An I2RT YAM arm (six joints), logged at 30 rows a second.
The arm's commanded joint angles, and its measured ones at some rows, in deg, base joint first. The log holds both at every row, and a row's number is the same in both.
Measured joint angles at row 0:
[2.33 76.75 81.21 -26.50 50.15 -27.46]
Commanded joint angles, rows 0 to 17:
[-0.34 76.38 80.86 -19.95 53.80 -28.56]
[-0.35 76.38 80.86 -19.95 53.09 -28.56]
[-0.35 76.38 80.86 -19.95 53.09 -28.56]
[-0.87 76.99 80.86 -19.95 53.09 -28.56]
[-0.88 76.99 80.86 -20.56 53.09 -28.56]
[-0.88 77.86 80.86 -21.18 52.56 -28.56]
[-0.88 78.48 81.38 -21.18 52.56 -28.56]
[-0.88 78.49 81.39 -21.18 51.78 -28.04]
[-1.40 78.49 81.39 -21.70 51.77 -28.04]
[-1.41 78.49 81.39 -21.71 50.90 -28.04]
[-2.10 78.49 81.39 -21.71 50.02 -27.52]
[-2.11 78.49 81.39 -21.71 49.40 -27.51]
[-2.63 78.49 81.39 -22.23 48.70 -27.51]
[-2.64 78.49 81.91 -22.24 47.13 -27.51]
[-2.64 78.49 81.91 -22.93 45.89 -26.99]
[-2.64 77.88 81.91 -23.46 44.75 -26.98]
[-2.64 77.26 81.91 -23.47 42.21 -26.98]
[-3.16 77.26 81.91 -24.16 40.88 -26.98]
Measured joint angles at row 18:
[-2.17 78.24 80.62 -23.99 45.78 -28.45]
